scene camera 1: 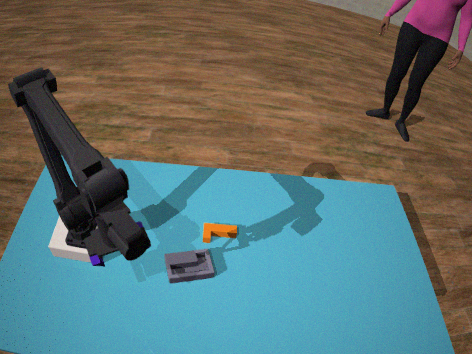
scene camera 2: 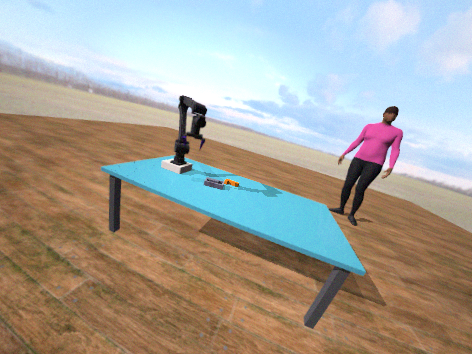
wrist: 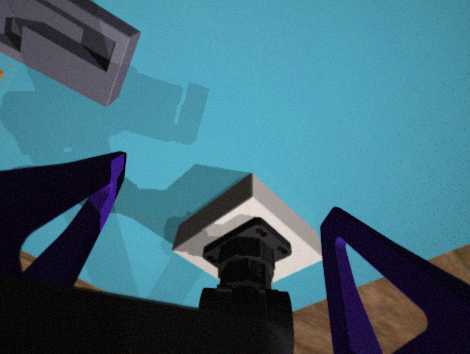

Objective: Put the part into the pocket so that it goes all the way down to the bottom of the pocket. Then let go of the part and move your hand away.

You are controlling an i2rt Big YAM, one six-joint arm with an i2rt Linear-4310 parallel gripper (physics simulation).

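Pixels of known places: gripper, between the fingertips: [scene camera 1: 122, 258] [scene camera 2: 192, 148] [wrist: 232, 192]; arm's base, origin of its link: [scene camera 1: 82, 232] [scene camera 2: 178, 163] [wrist: 246, 246].
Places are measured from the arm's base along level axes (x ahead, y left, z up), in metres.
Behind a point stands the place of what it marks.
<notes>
The orange L-shaped part [scene camera 1: 220, 229] @[x 0.451, y 0.105, z -0.027 m] [scene camera 2: 231, 183] @[x 0.450, y 0.095, z -0.043 m] lies flat on the table, behind and to the right of the grey block with the pocket [scene camera 1: 192, 277] @[x 0.373, y -0.085, z -0.033 m] [scene camera 2: 215, 184] @[x 0.384, y -0.081, z -0.029 m] in the scene 1 view. Part and block are apart. In the wrist view, the block [wrist: 65, 67] @[x 0.336, y -0.025, z -0.021 m] is at the upper left, its recess facing up, and a sliver of the part [wrist: 1, 75] @[x 0.396, y 0.070, z -0.055 m] shows at the left edge. My gripper [scene camera 1: 118, 243] [scene camera 2: 193, 142] @[x 0.204, y -0.173, z 0.186 m] [wrist: 232, 192] @[x 0.204, y -0.173, z 0.186 m] is open and empty, high above the table near the arm's base, left of the block in the scene 1 view. Part of its fingers is hidden there.
The arm's white base [scene camera 1: 70, 252] @[x -0.023, y -0.077, z -0.011 m] [scene camera 2: 175, 167] @[x 0.030, y -0.076, z -0.015 m] [wrist: 295, 247] @[x -0.049, y -0.060, z 0.000 m] sits on the blue table [scene camera 1: 300, 300] @[x 0.714, y -0.133, z -0.056 m] [scene camera 2: 260, 215] @[x 0.756, y -0.225, z -0.057 m] [wrist: 300, 100] @[x 0.121, y -0.194, z -0.057 m] and shows between the open fingers in the wrist view. Arm shadows cross the table near the part. A person in pink [scene camera 1: 432, 20] [scene camera 2: 376, 145] stands beyond the table.
</notes>
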